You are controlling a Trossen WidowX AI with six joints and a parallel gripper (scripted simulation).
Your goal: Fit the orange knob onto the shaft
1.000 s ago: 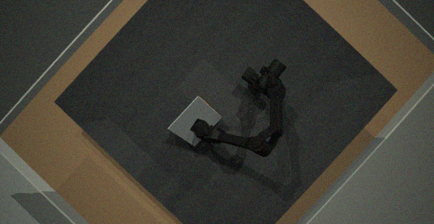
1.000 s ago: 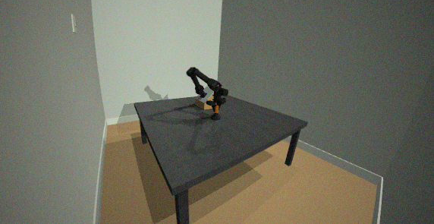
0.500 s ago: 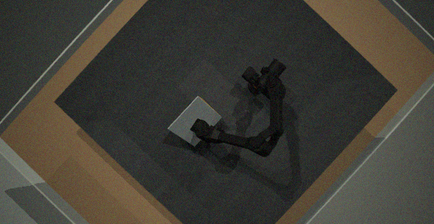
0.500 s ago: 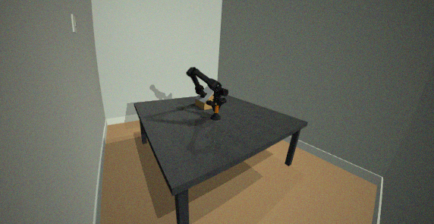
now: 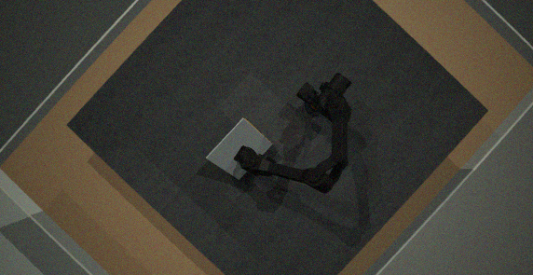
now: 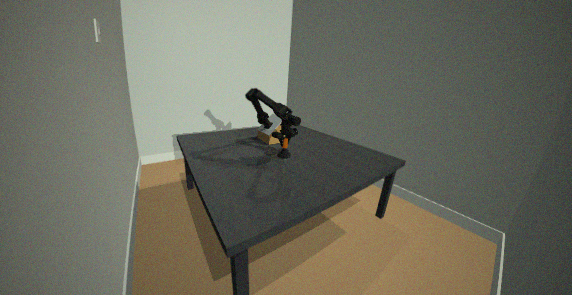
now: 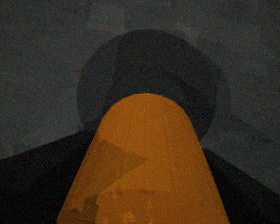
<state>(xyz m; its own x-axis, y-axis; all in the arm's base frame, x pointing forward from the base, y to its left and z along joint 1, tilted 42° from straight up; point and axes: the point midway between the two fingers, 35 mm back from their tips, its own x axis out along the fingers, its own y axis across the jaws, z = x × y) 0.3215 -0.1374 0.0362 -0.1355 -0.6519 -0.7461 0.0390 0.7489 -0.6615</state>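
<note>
The shaft is 40 mm below my gripper tip. Also, from my gripper tip: orange knob: 20 mm above.
</note>
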